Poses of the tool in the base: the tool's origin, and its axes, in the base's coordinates. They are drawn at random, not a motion.
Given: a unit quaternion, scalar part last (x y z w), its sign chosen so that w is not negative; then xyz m.
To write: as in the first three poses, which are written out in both.
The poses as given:
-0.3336 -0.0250 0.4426 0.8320 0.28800 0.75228 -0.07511
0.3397 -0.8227 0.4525 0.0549 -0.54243 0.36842 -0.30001
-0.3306 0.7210 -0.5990 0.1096 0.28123 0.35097 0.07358
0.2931 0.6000 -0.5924 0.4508 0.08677 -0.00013 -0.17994
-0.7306 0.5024 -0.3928 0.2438 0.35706 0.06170 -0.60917
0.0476 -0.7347 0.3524 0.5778 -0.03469 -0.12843 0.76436
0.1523 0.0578 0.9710 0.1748 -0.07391 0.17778 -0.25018
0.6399 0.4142 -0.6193 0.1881 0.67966 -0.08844 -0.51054
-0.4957 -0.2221 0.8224 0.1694 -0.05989 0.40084 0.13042
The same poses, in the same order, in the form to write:
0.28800 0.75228 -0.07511 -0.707 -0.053 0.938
-0.54243 0.36842 -0.30001 1.031 -2.498 1.374
0.28123 0.35097 0.07358 -0.972 2.120 -1.761
0.08677 -0.00013 -0.17994 0.724 1.483 -1.464
0.35706 0.06170 -0.60917 -1.996 1.372 -1.073
-0.03469 -0.12843 0.76436 0.111 -1.719 0.824
-0.07391 0.17778 -0.25018 0.432 0.164 2.752
0.67966 -0.08844 -0.51054 1.800 1.165 -1.742
-0.05989 0.40084 0.13042 -1.409 -0.631 2.337

